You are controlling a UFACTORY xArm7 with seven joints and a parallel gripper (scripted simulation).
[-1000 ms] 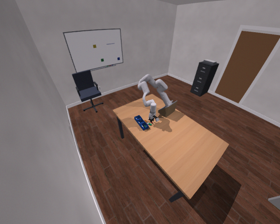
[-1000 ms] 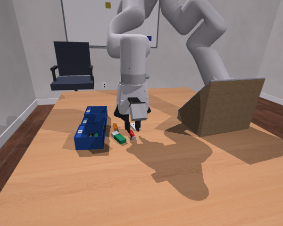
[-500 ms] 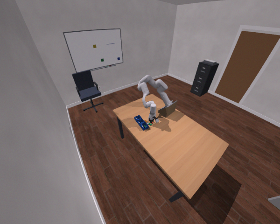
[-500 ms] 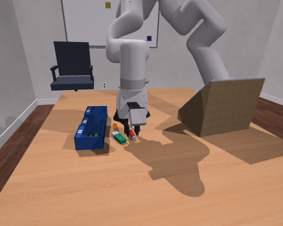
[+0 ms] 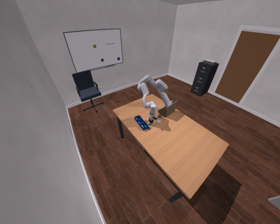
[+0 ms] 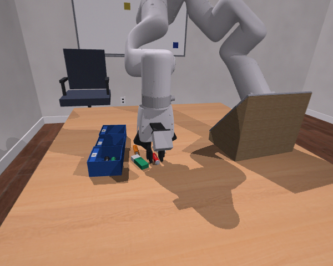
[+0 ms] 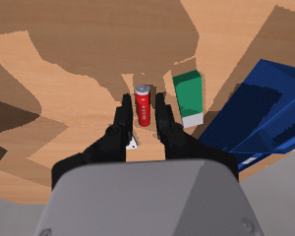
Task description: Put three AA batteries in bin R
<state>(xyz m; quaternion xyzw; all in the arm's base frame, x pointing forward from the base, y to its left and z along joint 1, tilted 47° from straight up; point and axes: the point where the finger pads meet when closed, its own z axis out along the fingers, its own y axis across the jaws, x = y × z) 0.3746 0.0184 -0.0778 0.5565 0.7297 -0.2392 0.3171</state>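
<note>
Now: hand 5 cm short of the green-and-white block, 1 cm to the right of it and 2 cm above it. The rest, counted from my hand: red battery (2 cm below); white domino (2 cm behind, 7 cm to the right, 2 cm below); orange battery (6 cm ahead, 6 cm to the right, 2 cm below).
</note>
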